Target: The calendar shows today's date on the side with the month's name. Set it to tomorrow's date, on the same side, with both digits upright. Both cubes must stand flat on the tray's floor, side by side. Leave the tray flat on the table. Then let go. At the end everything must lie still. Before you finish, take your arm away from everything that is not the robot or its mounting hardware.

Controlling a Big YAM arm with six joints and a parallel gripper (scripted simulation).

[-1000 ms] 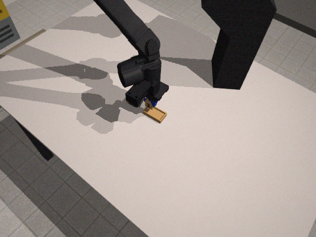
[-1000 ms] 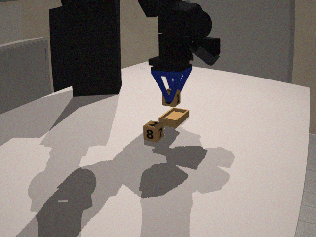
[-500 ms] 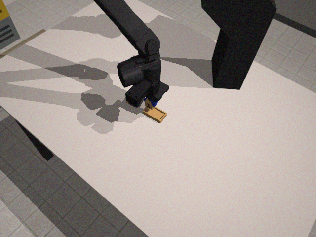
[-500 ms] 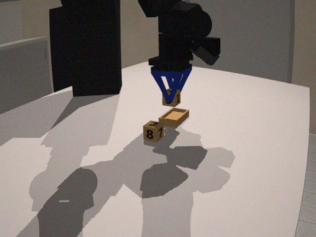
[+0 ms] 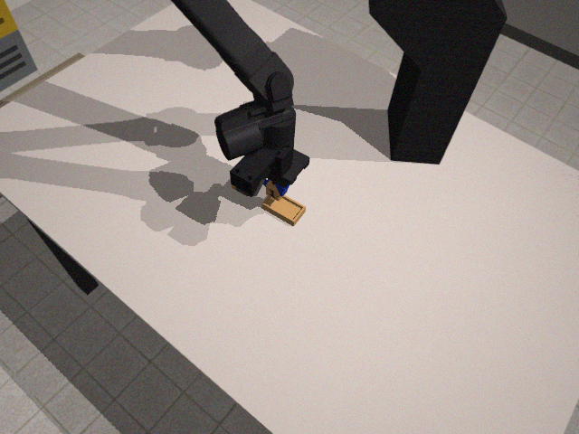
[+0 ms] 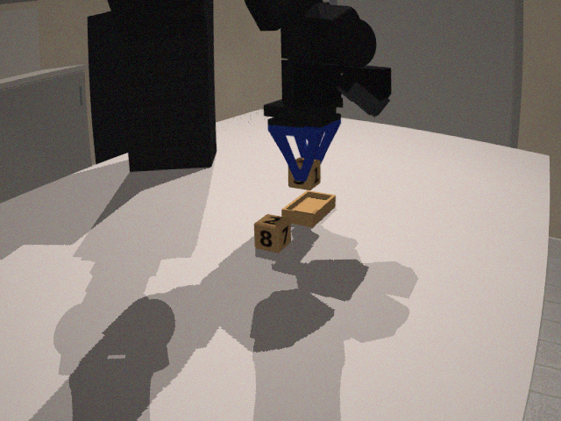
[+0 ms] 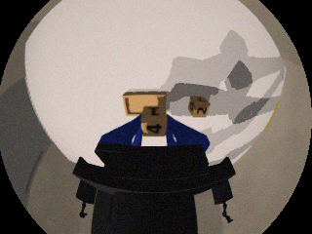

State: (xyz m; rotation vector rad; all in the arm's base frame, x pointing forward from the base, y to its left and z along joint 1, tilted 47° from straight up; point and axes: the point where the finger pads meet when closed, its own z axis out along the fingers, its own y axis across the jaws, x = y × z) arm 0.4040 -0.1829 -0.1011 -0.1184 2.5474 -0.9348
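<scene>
Right now the wooden tray is 6 cm below my hand and 2 cm to the left of it. The rest, counted from my hand: wooden digit cube (9 cm to the right, 5 cm below, 1 cm behind).
</scene>
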